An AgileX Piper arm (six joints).
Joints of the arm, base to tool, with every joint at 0 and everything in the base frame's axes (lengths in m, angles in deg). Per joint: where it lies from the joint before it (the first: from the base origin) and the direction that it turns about. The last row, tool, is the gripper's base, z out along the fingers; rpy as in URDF.
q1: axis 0 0 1 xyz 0 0 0.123
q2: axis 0 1 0 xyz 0 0 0
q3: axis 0 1 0 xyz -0.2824 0 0.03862
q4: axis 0.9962 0 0.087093 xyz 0.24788 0 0.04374
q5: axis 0 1 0 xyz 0 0 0
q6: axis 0.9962 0 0.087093 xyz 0.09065 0 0.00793
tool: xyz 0 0 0 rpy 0 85 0
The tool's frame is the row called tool.
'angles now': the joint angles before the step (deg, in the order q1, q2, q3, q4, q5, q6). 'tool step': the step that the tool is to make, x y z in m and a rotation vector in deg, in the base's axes. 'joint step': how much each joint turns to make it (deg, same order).
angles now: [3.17, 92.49, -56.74, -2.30, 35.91, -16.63]
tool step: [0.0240, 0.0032, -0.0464, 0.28, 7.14, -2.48]
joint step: [0.40, 10.63, -3.22, -0.55, -0.21, 3.40]
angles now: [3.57, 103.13, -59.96, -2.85, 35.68, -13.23]
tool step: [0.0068, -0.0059, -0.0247, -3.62, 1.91, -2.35]
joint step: [0.00, 4.54, -0.27, -7.28, -1.66, 7.47]
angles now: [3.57, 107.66, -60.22, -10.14, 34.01, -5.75]
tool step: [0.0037, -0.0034, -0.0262, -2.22, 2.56, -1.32]
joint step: [0.00, 4.61, -0.18, -4.63, -1.18, 4.91]
